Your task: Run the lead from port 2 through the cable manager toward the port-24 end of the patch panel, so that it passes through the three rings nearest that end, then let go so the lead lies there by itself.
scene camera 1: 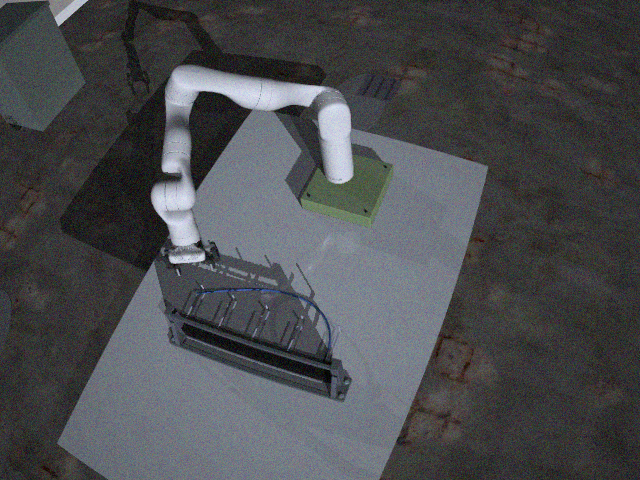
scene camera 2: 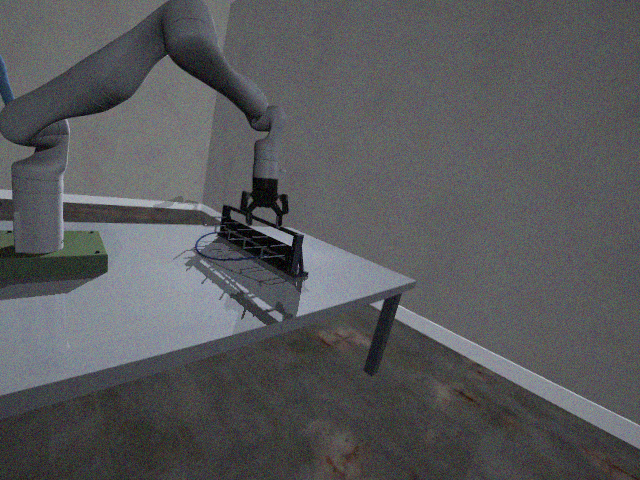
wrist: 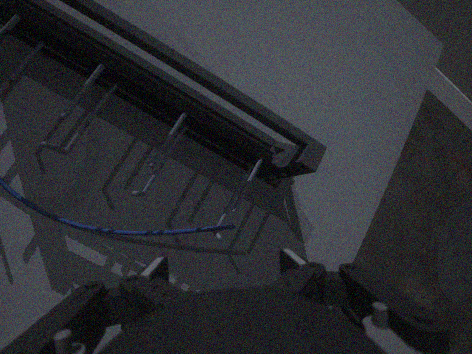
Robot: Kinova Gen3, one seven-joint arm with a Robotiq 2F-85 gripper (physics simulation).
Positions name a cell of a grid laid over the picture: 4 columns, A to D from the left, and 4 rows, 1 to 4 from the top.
Labels:
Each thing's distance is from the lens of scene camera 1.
black patch panel (scene camera 1: B3): 1.37 m

